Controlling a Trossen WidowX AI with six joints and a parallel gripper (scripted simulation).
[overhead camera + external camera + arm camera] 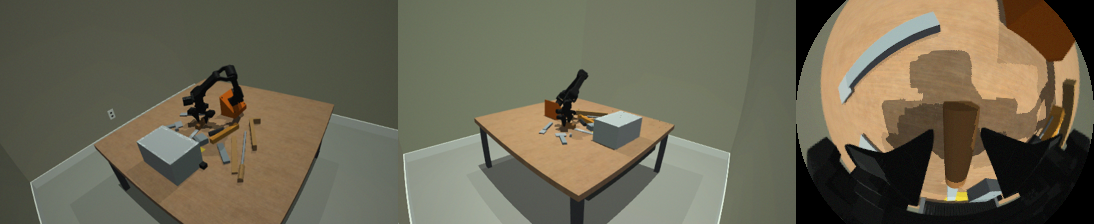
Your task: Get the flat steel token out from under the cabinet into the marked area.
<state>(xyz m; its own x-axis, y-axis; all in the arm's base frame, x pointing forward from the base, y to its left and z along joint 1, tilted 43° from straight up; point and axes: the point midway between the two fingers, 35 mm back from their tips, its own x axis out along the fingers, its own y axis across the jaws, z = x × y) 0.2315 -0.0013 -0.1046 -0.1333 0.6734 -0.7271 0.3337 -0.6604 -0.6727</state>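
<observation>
Right now the grey block is 140 mm to the left of my gripper tip, 140 mm ahead of it and 10 mm above it. Round my gripper tip: wooden stick (370 mm to the left, 100 mm ahead); then orange bar (210 mm to the left, 10 mm above); then grey t-piece (150 mm to the right, 150 mm ahead).
</observation>
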